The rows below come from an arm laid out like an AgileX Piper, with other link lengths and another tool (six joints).
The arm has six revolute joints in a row. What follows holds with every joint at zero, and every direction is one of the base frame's.
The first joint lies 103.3 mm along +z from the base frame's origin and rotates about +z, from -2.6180 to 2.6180 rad.
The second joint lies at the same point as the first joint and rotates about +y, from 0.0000 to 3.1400 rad.
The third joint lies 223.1 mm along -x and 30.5 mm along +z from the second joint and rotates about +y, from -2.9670 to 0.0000 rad.
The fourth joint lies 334.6 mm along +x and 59.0 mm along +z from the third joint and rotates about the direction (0.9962, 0, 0.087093), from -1.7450 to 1.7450 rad.
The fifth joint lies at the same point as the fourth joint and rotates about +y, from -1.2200 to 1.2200 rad.
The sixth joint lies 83.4 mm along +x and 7.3 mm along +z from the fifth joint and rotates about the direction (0.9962, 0, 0.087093), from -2.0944 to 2.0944 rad.
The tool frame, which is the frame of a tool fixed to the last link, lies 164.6 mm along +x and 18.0 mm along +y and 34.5 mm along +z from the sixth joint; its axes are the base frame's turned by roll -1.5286, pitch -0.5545 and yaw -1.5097 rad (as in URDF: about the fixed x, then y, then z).
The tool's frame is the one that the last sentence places.
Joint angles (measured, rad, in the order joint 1, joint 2, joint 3, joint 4, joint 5, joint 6), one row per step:
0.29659, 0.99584, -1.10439, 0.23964, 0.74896, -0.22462
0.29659, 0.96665, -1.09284, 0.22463, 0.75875, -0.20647
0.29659, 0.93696, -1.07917, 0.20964, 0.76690, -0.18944
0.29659, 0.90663, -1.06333, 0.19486, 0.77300, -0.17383
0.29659, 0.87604, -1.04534, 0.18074, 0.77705, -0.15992
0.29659, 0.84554, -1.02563, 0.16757, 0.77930, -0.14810
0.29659, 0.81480, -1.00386, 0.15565, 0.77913, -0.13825
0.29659, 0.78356, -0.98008, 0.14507, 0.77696, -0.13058
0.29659, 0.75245, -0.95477, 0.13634, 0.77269, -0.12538
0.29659, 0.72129, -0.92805, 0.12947, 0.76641, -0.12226
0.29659, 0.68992, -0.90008, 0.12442, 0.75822, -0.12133
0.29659, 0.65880, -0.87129, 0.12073, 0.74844, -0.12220
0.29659, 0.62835, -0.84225, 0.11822, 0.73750, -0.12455
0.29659, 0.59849, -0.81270, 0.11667, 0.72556, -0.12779
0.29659, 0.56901, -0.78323, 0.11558, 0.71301, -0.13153
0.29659, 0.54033, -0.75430, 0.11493, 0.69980, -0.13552
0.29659, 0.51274, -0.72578, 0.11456, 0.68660, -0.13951
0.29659, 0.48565, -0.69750, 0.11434, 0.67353, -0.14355
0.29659, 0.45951, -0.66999, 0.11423, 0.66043, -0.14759
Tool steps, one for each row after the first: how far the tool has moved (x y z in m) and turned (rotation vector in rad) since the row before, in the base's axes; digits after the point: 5 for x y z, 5 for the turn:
-0.00556, -0.00397, 0.00403, 0.00178, -0.00495, -0.00999
-0.00547, -0.00406, 0.00328, 0.00116, -0.00542, -0.01009
-0.00535, -0.00410, 0.00266, 0.00064, -0.00642, -0.00999
-0.00516, -0.00402, 0.00190, 0.00020, -0.00705, -0.00957
-0.00495, -0.00385, 0.00119, -0.00038, -0.00758, -0.00875
-0.00473, -0.00362, 0.00060, -0.00042, -0.00852, -0.00793
-0.00460, -0.00338, 0.00004, -0.00064, -0.00940, -0.00684
-0.00437, -0.00301, -0.00048, -0.00068, -0.01016, -0.00545
-0.00418, -0.00264, -0.00087, -0.00039, -0.01097, -0.00419
-0.00402, -0.00228, -0.00114, -0.00019, -0.01202, -0.00288
-0.00379, -0.00198, -0.00144, -0.00024, -0.01274, -0.00185
-0.00352, -0.00170, -0.00169, -0.00031, -0.01313, -0.00099
-0.00326, -0.00146, -0.00207, -0.00020, -0.01305, -0.00046
-0.00306, -0.00133, -0.00214, -0.00012, -0.01338, -0.00021
-0.00280, -0.00120, -0.00209, 0.00018, -0.01372, -0.00009
-0.00254, -0.00107, -0.00236, 0.00022, -0.01298, -0.00004
-0.00238, -0.00100, -0.00254, 0.00017, -0.01258, -0.00001
-0.00217, -0.00092, -0.00253, 0.00021, -0.01241, -0.00002

